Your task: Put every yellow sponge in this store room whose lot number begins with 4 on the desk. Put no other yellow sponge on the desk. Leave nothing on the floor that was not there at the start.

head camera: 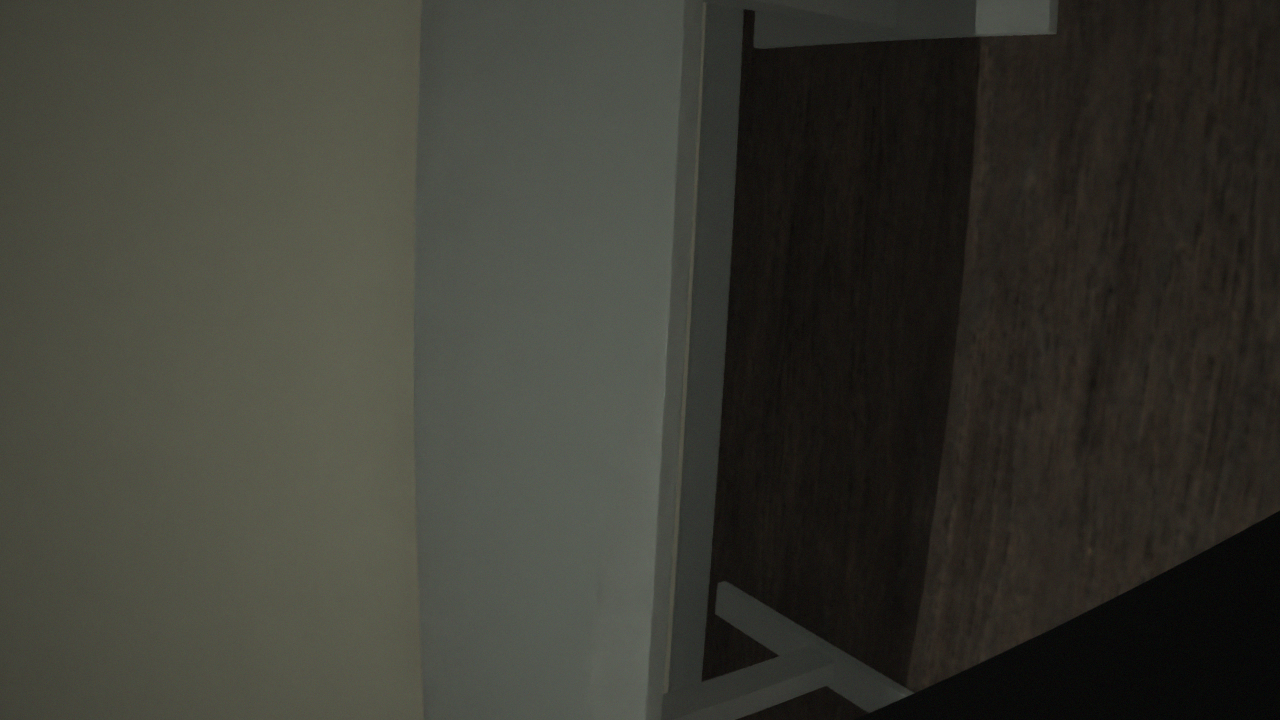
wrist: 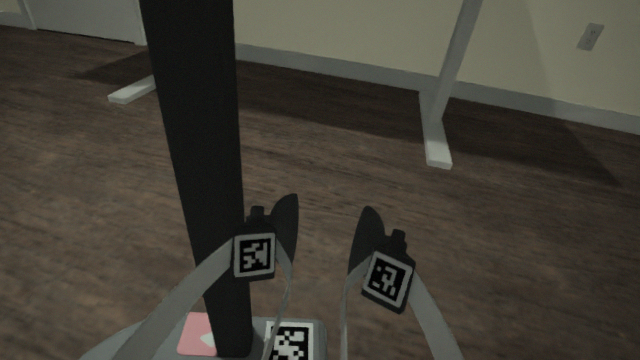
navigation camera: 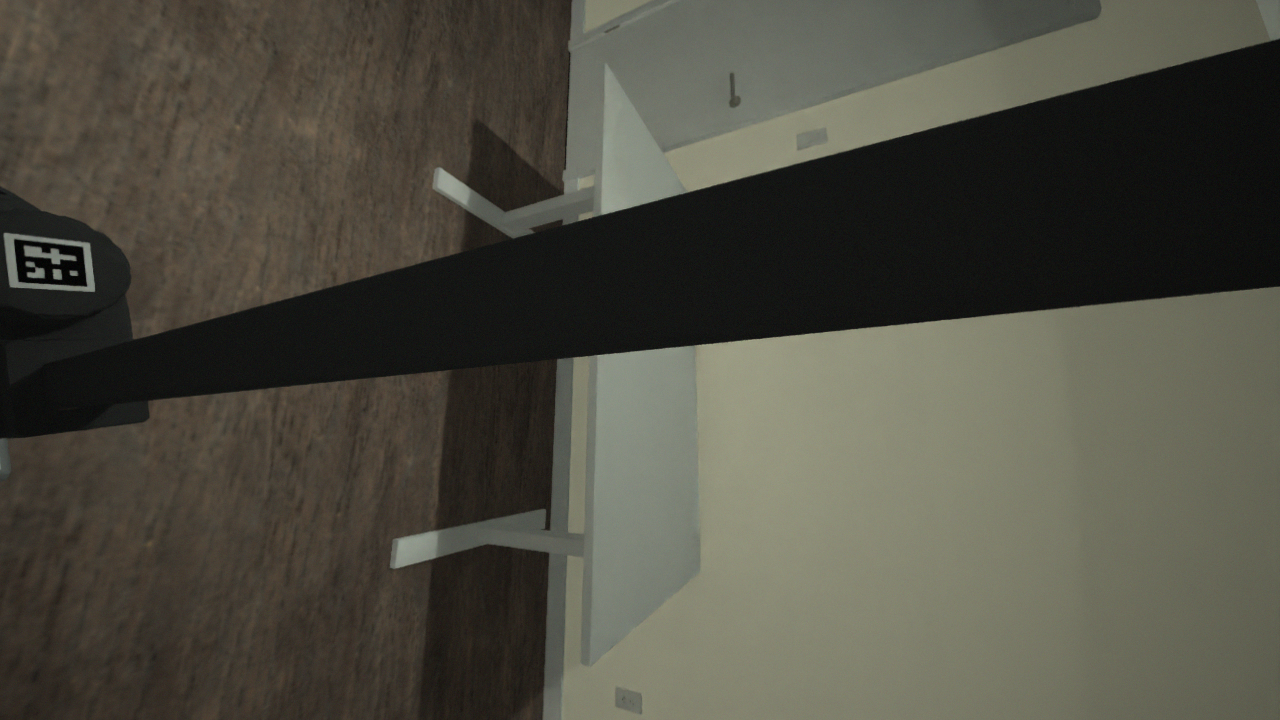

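Frame: origin at the robot's base, x back, y right, z up, level; millimetres.
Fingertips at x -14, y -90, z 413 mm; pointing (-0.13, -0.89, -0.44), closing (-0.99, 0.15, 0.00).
Note:
A point is followed by its place in that frame.
The desk is white with T-shaped feet and stands against the cream wall; its top point(head camera: 546, 357) @(z 720, x -9, y -1156 mm) fills the middle of the head view and also shows in the navigation view point(navigation camera: 640, 480). Nothing lies on the visible part of the top. In the wrist view I see only its right leg point(wrist: 439, 99) and the foot of the other leg point(wrist: 131, 89). My gripper point(wrist: 326, 224) @(z 413, x -14, y -90 mm) is open and empty, held low over my base point(wrist: 288, 341), short of the desk.
My black mast point(wrist: 199, 124) crosses the wrist view and the navigation view point(navigation camera: 702, 270) @(z 1217, x 65, y -116 mm). Dark wood floor point(wrist: 496, 247) lies between me and the desk. A door with a handle point(navigation camera: 733, 89) @(z 929, x 1155, y -1920 mm) is beside the desk. Wall outlets point(navigation camera: 810, 139) @(z 1217, x 844, y -1908 mm) point(wrist: 590, 36) are low on the wall.

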